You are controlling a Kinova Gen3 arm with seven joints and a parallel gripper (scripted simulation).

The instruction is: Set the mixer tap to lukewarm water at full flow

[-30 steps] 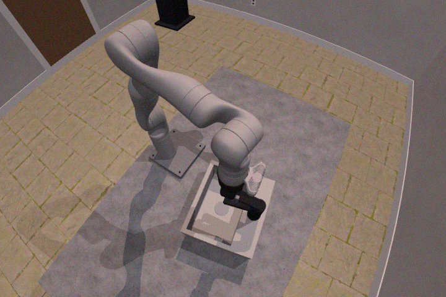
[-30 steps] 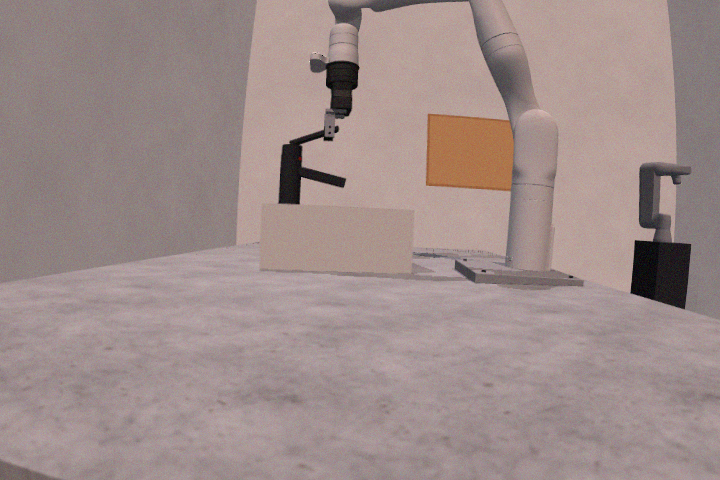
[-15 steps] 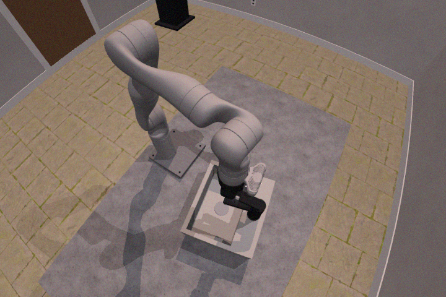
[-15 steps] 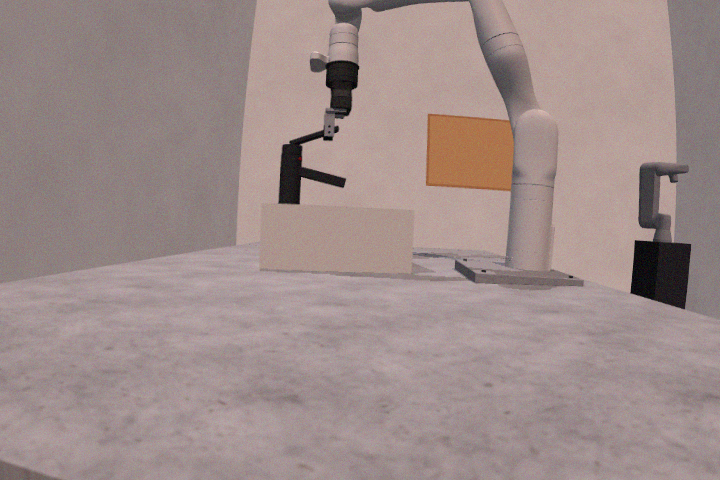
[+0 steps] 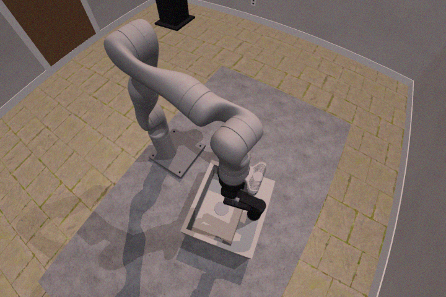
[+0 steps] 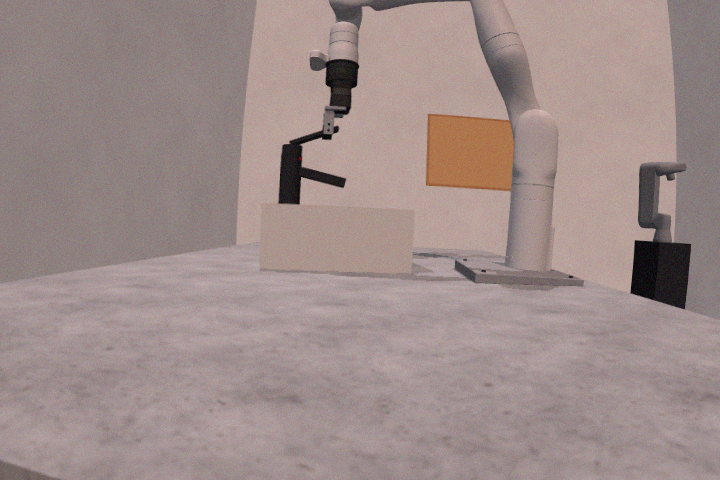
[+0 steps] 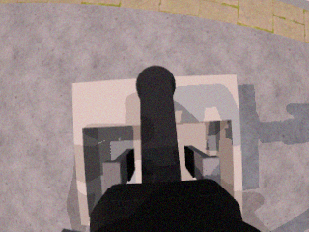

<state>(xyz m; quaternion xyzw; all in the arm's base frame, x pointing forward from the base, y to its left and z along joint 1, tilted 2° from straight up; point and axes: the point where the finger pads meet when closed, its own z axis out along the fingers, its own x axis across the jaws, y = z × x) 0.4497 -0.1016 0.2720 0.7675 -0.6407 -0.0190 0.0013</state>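
Now: the lever 3 cm ahead of my hand, 1 cm to the left of it and 2 cm below it. Round my hand: black mixer tap: 5 cm ahead, 1 cm to the left, 7 cm below; then sink basin: 4 cm behind, 1 cm to the right, 27 cm below.
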